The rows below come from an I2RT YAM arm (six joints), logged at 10 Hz.
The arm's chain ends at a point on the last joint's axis. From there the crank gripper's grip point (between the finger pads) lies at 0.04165 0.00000 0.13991 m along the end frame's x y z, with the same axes.
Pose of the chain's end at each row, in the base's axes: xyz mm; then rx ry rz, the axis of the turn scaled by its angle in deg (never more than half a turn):
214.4 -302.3 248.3 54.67 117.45 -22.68
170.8 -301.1 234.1 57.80 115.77 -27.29
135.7 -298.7 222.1 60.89 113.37 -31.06
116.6 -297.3 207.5 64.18 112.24 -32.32
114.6 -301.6 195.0 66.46 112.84 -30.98
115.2 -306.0 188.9 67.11 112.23 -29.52
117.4 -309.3 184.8 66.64 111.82 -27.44
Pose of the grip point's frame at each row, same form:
275.6 -361.3 129.7 54.67 117.45 -22.68
225.7 -368.4 116.7 57.80 115.77 -27.29
185.6 -373.0 106.8 60.89 113.37 -31.06
162.6 -373.4 91.7 64.18 112.24 -32.32
159.2 -374.3 76.5 66.46 112.84 -30.98
162.0 -377.1 70.3 67.11 112.23 -29.52
168.2 -378.1 66.5 66.64 111.82 -27.44

